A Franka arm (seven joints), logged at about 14 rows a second.
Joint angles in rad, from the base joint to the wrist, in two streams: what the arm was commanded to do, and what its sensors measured. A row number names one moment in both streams.
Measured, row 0:
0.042, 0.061, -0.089, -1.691, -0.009, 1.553, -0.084
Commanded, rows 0 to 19:
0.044, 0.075, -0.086, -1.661, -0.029, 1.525, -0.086
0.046, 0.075, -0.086, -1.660, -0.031, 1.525, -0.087
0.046, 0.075, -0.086, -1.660, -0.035, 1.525, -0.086
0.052, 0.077, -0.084, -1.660, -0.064, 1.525, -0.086
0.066, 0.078, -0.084, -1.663, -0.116, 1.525, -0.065
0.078, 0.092, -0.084, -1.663, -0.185, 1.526, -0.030
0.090, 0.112, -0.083, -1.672, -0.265, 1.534, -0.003
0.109, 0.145, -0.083, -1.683, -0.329, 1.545, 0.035
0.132, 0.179, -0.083, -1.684, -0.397, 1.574, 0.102
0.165, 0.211, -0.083, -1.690, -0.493, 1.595, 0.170
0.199, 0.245, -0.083, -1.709, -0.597, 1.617, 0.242
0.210, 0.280, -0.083, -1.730, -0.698, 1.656, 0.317
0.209, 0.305, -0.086, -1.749, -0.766, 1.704, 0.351
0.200, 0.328, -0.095, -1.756, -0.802, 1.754, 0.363
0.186, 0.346, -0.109, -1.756, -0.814, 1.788, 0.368
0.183, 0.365, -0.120, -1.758, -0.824, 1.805, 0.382
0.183, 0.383, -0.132, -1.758, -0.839, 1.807, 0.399
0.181, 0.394, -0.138, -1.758, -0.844, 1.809, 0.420
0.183, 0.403, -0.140, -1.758, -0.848, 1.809, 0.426
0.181, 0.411, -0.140, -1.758, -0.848, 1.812, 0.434
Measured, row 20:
0.178, 0.408, -0.140, -1.749, -0.825, 1.802, 0.399
